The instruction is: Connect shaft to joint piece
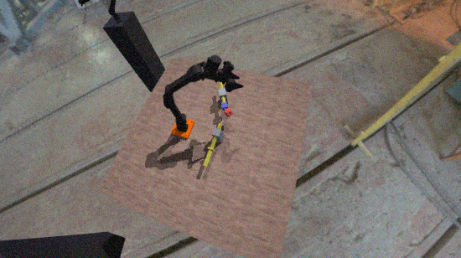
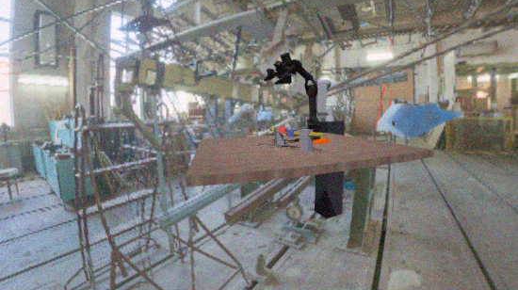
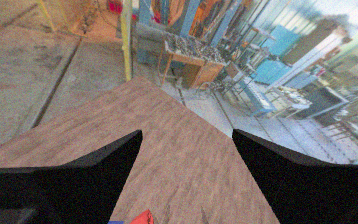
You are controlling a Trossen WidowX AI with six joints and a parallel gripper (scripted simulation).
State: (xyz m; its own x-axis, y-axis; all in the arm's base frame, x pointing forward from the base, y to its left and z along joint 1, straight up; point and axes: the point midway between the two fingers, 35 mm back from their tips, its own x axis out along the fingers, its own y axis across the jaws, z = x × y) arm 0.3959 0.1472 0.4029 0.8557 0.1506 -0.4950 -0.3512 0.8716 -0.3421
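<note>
The red joint piece lies 10 cm behind my gripper tip, 4 cm to the right of it and 29 cm below it.
</note>
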